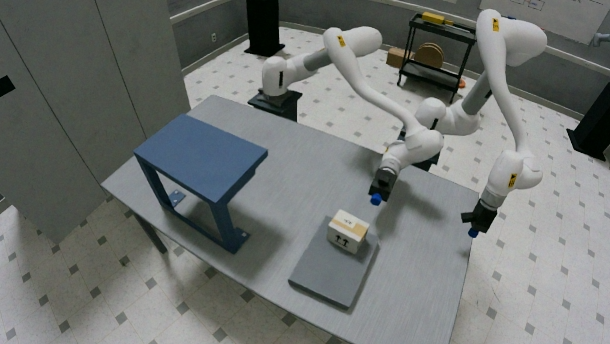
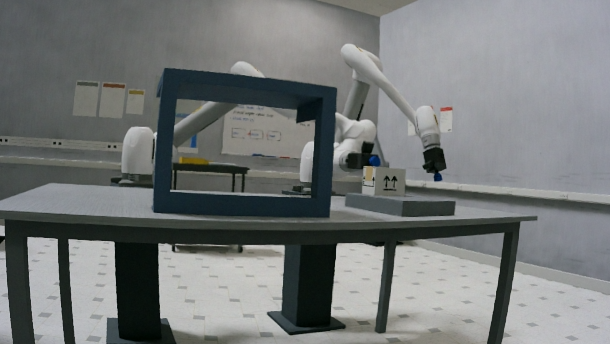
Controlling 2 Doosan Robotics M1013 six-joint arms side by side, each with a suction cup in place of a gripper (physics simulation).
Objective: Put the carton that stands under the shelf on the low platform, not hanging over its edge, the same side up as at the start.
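Places are measured from the left arm's base along level axes (x back, y right, z up), in metres.
Pixels of known places: left end effector, tool point: (image 1: 472,234) (image 2: 438,180); right end effector, tool point: (image 1: 374,202) (image 2: 376,161); right arm's base, origin of the base link: (image 1: 275,97) (image 2: 136,185).
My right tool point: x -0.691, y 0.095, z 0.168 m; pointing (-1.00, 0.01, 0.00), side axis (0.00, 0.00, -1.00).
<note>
Ahead of a thing's pixels: the offset from my right tool point to its top centre. Level surfaces: height alone.
The white carton @(dx -0.127, dy +0.052, dz -0.022 m) (image 1: 347,234) (image 2: 389,181) with a tan tape strip stands upright on the low grey platform @(dx -0.220, dy +0.050, dz -0.120 m) (image 1: 320,280) (image 2: 427,207), near its back end, with its black arrows pointing up. Its visible base lies within the platform's edges. The right gripper's blue suction cup (image 1: 376,199) (image 2: 374,160) is open, apart from the carton, behind and a little above it. The left gripper's blue suction cup (image 1: 473,233) (image 2: 438,177) is open in the air near the table's right edge, far from the carton. No carton shows under the blue shelf @(dx -0.231, dy +0.636, dz +0.175 m) (image 1: 200,155) (image 2: 245,204).
The blue shelf stands on the left part of the grey table @(dz -0.168 m) (image 1: 295,200) (image 2: 60,197). Its posts and top board rise beside the platform's left side. The right arm reaches across the table's back edge. A black cart (image 1: 445,31) stands on the floor behind the arms.
</note>
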